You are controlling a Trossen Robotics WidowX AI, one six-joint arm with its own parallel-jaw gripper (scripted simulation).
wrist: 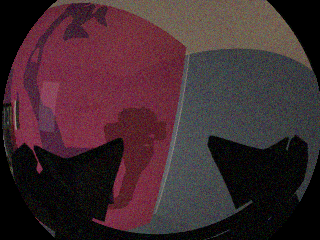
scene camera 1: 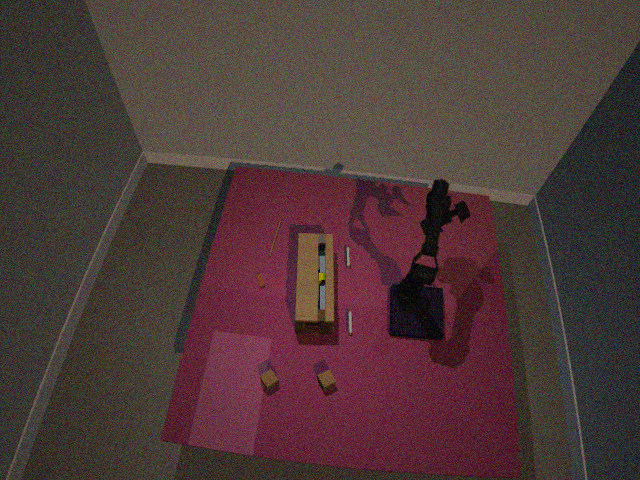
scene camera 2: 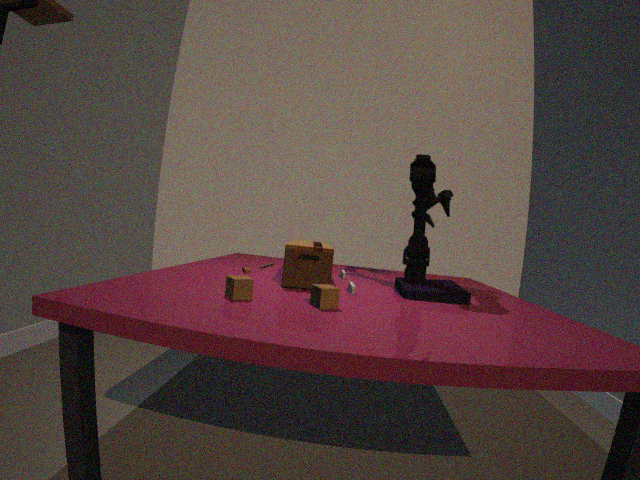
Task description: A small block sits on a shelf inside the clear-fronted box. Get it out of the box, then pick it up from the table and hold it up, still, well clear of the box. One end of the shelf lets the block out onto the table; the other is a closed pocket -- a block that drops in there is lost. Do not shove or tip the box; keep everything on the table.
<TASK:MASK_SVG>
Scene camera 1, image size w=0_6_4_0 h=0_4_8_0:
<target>tan box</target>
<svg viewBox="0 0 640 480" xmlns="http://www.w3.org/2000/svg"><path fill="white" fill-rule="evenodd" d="M349 311L349 335L352 335L352 311ZM347 247L346 265L347 268L349 268L350 253L349 247ZM298 233L295 333L332 334L335 321L333 234ZM318 273L325 273L324 284L318 284Z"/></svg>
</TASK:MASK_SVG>
